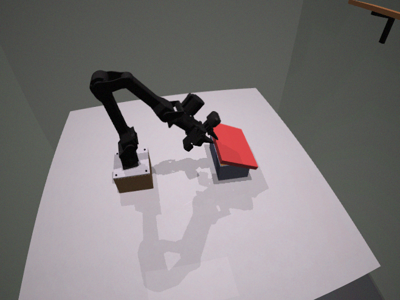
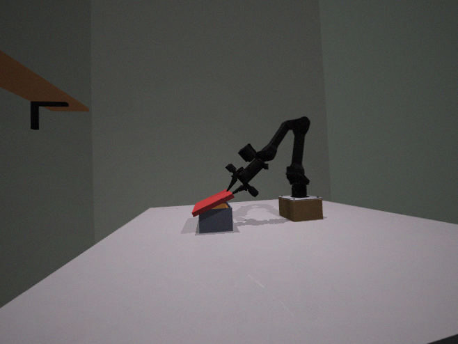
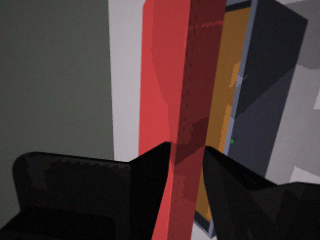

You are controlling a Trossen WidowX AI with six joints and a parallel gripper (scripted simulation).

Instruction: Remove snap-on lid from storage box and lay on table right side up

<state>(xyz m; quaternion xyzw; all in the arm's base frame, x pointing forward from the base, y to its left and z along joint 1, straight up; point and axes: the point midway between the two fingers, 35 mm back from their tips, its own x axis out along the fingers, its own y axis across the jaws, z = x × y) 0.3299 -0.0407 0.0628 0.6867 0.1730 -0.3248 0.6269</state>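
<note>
My gripper tip is 7 cm short of the red lid, 3 cm above it and 2 cm to the left of it. The rest, counted from my gripper tip: blue storage box: 9 cm below, 6 cm ahead, 1 cm to the right.
</note>
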